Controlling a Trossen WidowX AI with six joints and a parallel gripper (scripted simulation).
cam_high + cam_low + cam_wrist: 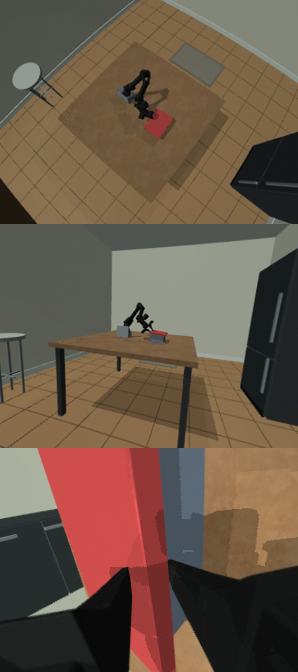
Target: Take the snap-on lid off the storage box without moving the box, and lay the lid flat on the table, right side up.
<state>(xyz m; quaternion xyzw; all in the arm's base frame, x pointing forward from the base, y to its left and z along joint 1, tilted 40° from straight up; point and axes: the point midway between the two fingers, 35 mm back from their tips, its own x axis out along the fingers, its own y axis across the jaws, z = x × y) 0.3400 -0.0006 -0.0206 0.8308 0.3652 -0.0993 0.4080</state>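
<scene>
Right now the red lid is 80 mm ahead of my gripper tip and 10 mm to the left of it. Round my gripper tip: storage box 70 mm ahead, 50 mm below, 10 mm to the left.
</scene>
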